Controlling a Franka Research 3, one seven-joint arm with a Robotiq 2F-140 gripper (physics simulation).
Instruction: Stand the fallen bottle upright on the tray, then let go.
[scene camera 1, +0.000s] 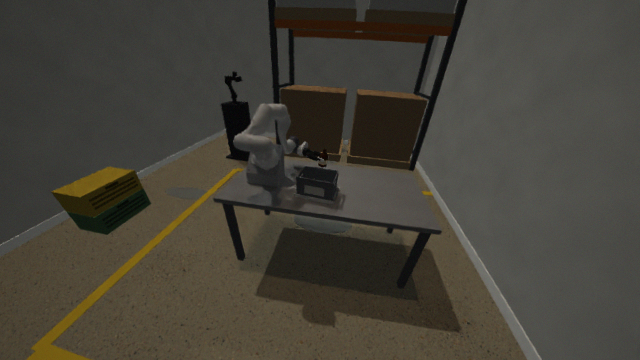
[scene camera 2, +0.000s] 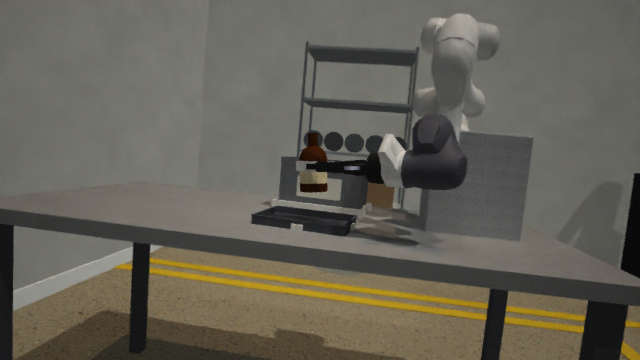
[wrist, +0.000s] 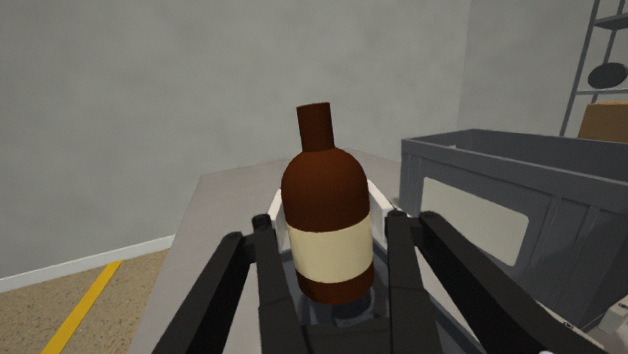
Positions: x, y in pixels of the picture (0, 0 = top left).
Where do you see a brown bottle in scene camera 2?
309, 181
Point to the gripper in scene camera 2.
At 305, 165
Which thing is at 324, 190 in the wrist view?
A brown bottle.
